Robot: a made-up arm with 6 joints. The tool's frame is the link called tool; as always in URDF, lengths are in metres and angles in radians. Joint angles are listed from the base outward.
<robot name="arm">
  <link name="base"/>
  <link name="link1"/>
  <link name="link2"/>
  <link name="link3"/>
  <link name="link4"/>
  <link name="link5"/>
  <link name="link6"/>
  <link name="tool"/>
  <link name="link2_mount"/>
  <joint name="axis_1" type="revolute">
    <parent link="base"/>
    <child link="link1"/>
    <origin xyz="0 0 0.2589"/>
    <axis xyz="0 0 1"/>
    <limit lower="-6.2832" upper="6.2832"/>
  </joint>
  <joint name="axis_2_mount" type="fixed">
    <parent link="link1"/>
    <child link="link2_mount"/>
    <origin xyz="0 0 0"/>
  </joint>
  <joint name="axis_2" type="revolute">
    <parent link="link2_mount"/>
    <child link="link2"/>
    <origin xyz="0 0 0" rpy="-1.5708 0 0"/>
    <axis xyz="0 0 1"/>
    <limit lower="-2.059" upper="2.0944"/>
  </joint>
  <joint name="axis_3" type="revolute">
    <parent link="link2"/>
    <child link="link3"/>
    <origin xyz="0.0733 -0.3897 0"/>
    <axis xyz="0 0 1"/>
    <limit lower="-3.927" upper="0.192"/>
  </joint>
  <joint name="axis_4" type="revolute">
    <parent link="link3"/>
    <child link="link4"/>
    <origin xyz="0.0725 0.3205 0" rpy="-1.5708 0 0"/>
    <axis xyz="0 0 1"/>
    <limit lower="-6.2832" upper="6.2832"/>
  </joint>
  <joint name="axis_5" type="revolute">
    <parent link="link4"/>
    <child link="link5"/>
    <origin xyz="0 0 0" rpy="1.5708 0 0"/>
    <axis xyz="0 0 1"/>
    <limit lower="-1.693" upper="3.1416"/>
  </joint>
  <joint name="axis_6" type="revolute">
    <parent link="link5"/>
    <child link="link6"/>
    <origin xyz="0.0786 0.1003 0" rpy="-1.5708 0 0"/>
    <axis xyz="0 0 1"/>
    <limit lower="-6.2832" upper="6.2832"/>
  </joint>
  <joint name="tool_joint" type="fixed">
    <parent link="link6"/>
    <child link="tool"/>
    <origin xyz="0 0 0"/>
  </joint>
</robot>
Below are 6 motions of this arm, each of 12 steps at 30 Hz.
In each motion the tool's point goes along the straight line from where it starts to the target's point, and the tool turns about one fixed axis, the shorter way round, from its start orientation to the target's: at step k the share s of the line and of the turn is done. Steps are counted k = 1, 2, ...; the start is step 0. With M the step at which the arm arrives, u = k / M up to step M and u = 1 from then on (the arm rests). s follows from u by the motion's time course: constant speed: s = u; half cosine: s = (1 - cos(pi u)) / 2; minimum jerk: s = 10 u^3 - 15 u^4 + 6 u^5.
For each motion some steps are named. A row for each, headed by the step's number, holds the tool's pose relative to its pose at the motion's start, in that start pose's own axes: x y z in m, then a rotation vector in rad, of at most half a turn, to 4 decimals.
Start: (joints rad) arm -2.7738 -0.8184 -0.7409 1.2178 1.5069 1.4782
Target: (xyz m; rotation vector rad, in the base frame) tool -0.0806 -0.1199 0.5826 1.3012 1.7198 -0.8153
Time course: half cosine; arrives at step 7
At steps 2, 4, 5, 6, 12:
2: 0.0051 0.0105 0.0003 0.0076 0.0244 0.0190
4: 0.0164 0.0340 0.0010 0.0247 0.0792 0.0615
5: 0.0218 0.0452 0.0013 0.0328 0.1052 0.0817
6: 0.0256 0.0529 0.0016 0.0385 0.1232 0.0957
12: 0.0269 0.0556 0.0017 0.0405 0.1296 0.1007

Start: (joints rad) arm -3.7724 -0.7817 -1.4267 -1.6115 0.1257 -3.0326
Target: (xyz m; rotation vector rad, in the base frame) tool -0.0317 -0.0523 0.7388 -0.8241 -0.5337 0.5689
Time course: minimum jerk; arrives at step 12
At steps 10, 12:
10: 0.0292 0.0719 -0.1577 -0.0281 -0.0808 -0.3552
12: 0.0302 0.0746 -0.1635 -0.0292 -0.0838 -0.3683

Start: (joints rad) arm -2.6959 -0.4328 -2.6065 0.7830 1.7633 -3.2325
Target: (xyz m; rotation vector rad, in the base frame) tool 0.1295 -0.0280 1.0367 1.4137 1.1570 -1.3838
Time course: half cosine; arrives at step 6
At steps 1, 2, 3, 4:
1: -0.0005 0.0027 -0.0027 -0.0051 -0.0142 -0.0027
2: -0.0020 0.0099 -0.0101 -0.0191 -0.0530 -0.0099
3: -0.0040 0.0198 -0.0202 -0.0381 -0.1059 -0.0199
4: -0.0060 0.0297 -0.0304 -0.0572 -0.1589 -0.0298

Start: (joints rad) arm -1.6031 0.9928 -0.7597 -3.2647 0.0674 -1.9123
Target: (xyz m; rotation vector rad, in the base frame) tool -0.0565 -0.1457 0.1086 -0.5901 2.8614 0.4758
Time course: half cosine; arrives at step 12
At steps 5, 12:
5: -0.0091 0.0530 -0.0339 -0.0482 -0.0617 0.0065
12: -0.0245 0.1431 -0.0915 -0.1300 -0.1665 0.0175

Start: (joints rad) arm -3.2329 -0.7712 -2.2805 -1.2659 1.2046 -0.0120
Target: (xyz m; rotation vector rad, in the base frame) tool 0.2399 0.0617 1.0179 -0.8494 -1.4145 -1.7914
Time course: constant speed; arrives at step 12
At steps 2, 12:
2: -0.0019 0.0010 0.0028 -0.0415 -0.0401 -0.0904
12: -0.0113 0.0059 0.0171 -0.2490 -0.2403 -0.5425

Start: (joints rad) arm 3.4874 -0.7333 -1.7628 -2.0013 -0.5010 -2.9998
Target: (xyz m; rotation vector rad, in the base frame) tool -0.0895 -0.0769 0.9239 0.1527 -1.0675 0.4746
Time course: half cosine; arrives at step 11
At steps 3, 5, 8, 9, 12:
3: 0.0128 0.0156 0.0101 -0.0774 0.0192 -0.1749
5: 0.0318 0.0387 0.0251 -0.1923 0.0476 -0.4346
8: 0.0614 0.0746 0.0485 -0.3710 0.0918 -0.8385
9: 0.0683 0.0830 0.0539 -0.4127 0.1022 -0.9329
12: 0.0741 0.0902 0.0586 -0.4483 0.1110 -1.0133

